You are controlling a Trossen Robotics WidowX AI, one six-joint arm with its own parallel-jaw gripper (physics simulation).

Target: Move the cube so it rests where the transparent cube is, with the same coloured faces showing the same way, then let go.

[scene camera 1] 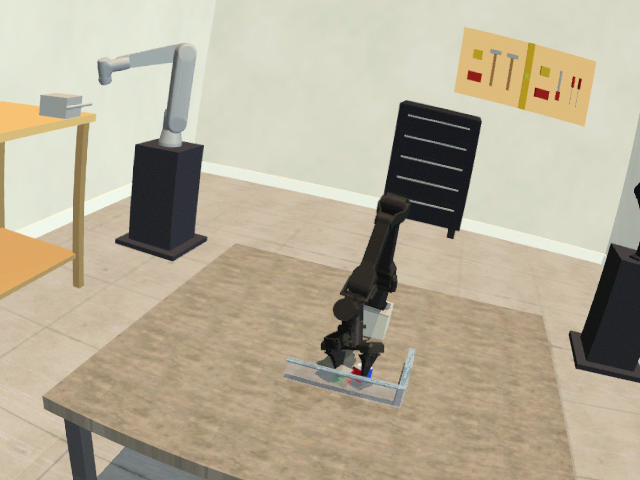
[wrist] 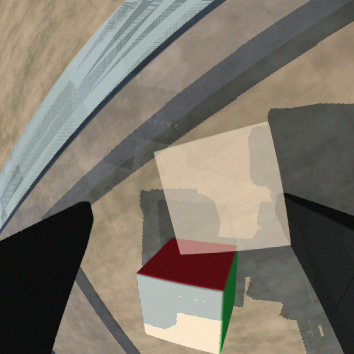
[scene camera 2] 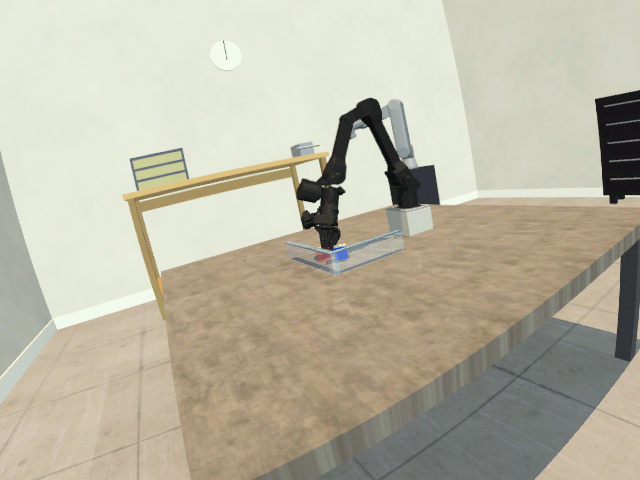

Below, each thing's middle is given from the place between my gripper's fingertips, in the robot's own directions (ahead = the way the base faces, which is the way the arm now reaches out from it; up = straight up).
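Scene:
My hand sits 20 mm to the left of the transparent cube (wrist: 223,192), and the L-shaped fence (scene camera 1: 348,384) is 10 mm above my hand, 60 mm behind it and 10 mm to the right of it.

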